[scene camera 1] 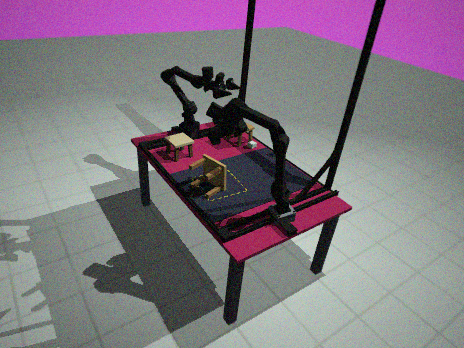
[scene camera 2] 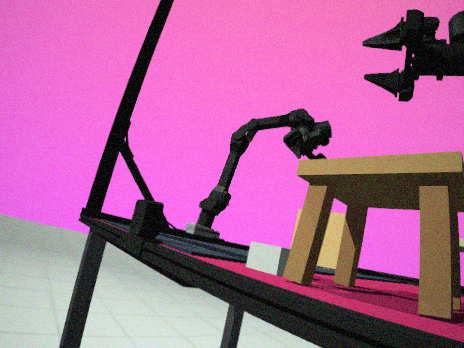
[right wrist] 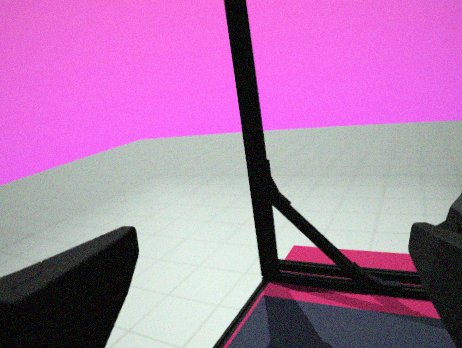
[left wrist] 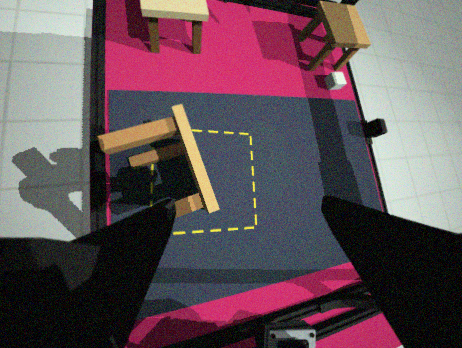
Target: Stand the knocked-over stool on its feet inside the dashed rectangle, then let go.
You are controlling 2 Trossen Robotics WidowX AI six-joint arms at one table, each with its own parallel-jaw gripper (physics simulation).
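Places are measured from the left arm's base along level axes (x ahead, y left, z up), in centimetres.
Where they show: left gripper, fingertip midpoint: (scene camera 1: 226, 140) (left wrist: 248, 204); right gripper, fingertip midpoint: (scene camera 1: 236, 90) (scene camera 2: 363, 61) (right wrist: 274, 239); left arm's base, link origin: (scene camera 1: 282, 208) (scene camera 2: 203, 227); right arm's base, link origin: (scene camera 1: 189, 123).
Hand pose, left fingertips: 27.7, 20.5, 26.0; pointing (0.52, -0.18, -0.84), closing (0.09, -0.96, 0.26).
Things, the pixels of their centre, and the offset from my left fingertips, as dx, dy, dz. "*": a spot on its surface instead.
- knocked-over wooden stool, body centre: (left wrist: 165, 177) (scene camera 2: 324, 241) (scene camera 1: 207, 176) +4.7, +7.1, -23.1
- yellow dashed rectangle, surface spot: (left wrist: 255, 220) * -1.8, -13.2, -30.6
- pale-topped stool, body centre: (left wrist: 173, 12) (scene camera 1: 179, 147) +43.5, +11.5, -25.5
- white cube, body centre: (scene camera 2: 275, 259) (left wrist: 335, 81) (scene camera 1: 252, 144) +42.1, -37.7, -29.6
The knocked-over wooden stool (scene camera 1: 218, 170) (left wrist: 196, 160) lies on its side on the dark mat, its seat upright on edge and its legs toward the picture's left. It lies across the left part of the yellow dashed rectangle (left wrist: 255, 220), hiding part of the outline. In scene camera 2 its seat (scene camera 2: 328, 240) shows partly behind a standing stool's legs. My left gripper (scene camera 2: 307, 151) (left wrist: 248, 204) is open and empty, high above the mat; the stool shows near its left fingertip in the left wrist view. My right gripper (scene camera 1: 233, 90) (scene camera 2: 365, 61) (right wrist: 274, 239) is open and empty, high over the far end.
A pale-topped stool (scene camera 1: 180, 140) (left wrist: 174, 9) stands at the far left of the table. Another stool (scene camera 2: 380, 167) (left wrist: 345, 25) stands at the far right, beside a white cube (scene camera 1: 252, 144) (scene camera 2: 263, 257) (left wrist: 336, 80). Black rails and tall posts (right wrist: 250, 125) edge the table.
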